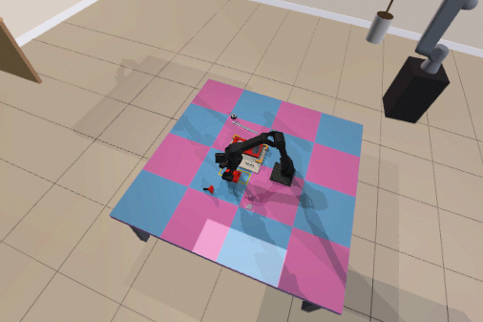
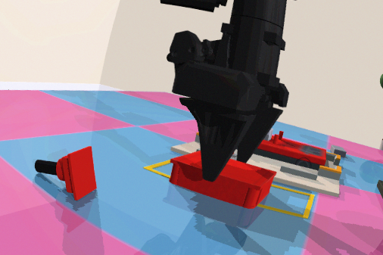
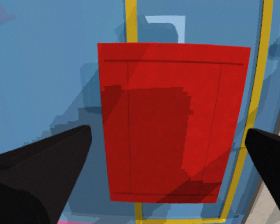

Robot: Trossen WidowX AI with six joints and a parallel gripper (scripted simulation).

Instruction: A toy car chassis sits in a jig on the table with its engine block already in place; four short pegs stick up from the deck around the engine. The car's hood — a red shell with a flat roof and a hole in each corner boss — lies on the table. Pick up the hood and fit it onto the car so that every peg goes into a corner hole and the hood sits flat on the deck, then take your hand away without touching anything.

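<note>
My gripper tip is now right at the red hood. Also, from my gripper tip: grey jig (30 mm behind, 200 mm to the right, 10 mm below); then grey engine block (230 mm to the right).
</note>
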